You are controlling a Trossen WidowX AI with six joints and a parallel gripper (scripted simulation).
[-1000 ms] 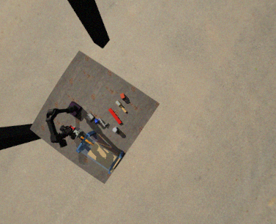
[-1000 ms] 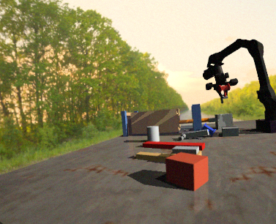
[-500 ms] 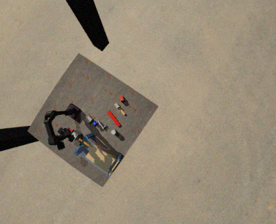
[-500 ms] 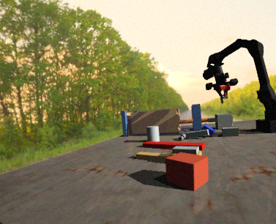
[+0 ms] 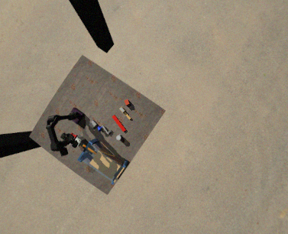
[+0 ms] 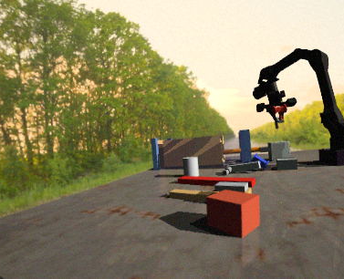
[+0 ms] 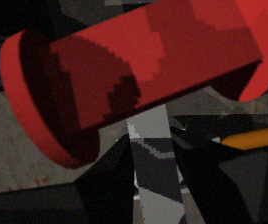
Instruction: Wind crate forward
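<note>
Right now my gripper tip is 4 cm to the right of the red knob and 4 cm below it. Round my gripper tip: winch handle with red grip: 1 cm to the right, 2 cm above; then dark block: 3 cm ahead, 19 cm to the left, 17 cm below; then winch: 1 cm behind, 8 cm to the right, 15 cm below.
</note>
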